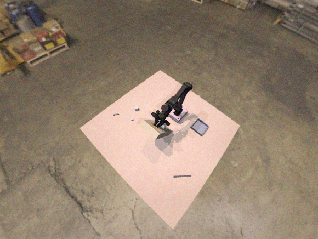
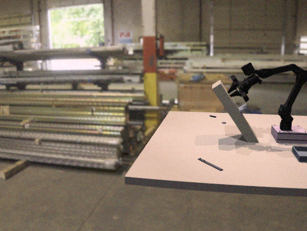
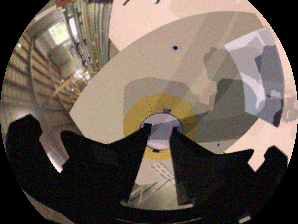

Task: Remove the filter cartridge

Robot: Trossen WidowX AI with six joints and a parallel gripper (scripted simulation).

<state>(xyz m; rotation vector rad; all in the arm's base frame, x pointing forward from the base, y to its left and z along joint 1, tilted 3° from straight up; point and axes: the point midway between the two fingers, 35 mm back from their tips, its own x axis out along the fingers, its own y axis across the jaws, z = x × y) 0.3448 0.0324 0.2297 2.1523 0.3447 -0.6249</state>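
My gripper tip is 1 cm short of the round grey filter cartridge and 1 cm above it. The rest, counted from my gripper tip: short dark piece (12 cm ahead, 49 cm to the right, 27 cm below); then blue-grey tray (46 cm behind, 26 cm to the left, 26 cm below).
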